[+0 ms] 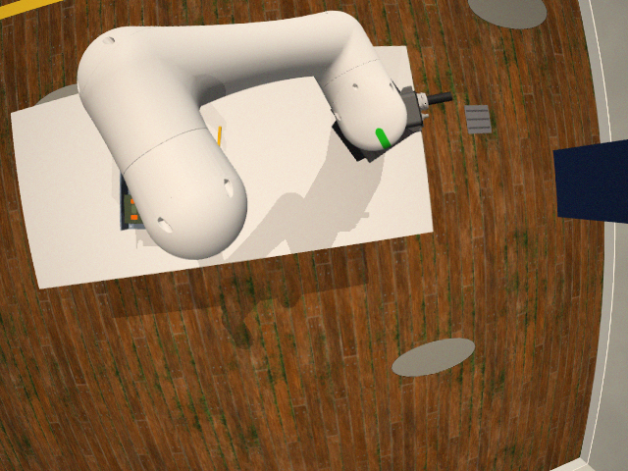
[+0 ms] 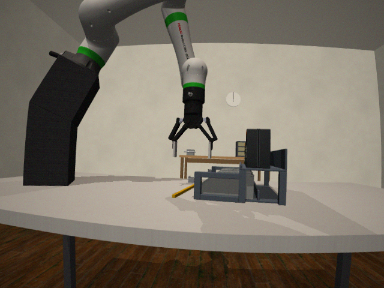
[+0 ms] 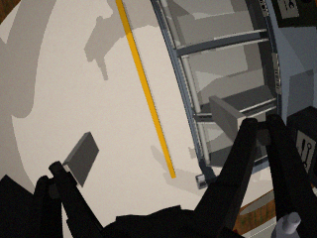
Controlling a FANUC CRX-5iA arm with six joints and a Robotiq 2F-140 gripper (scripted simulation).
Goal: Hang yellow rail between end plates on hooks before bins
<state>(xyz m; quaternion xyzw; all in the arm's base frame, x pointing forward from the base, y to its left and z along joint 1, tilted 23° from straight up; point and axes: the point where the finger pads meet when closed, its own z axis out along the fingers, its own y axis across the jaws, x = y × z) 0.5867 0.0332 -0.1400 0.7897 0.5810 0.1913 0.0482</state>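
My gripper is now 130 mm above the yellow rail. From my hand the other things lie so: black box: 210 mm ahead, 170 mm to the right, 30 mm above.
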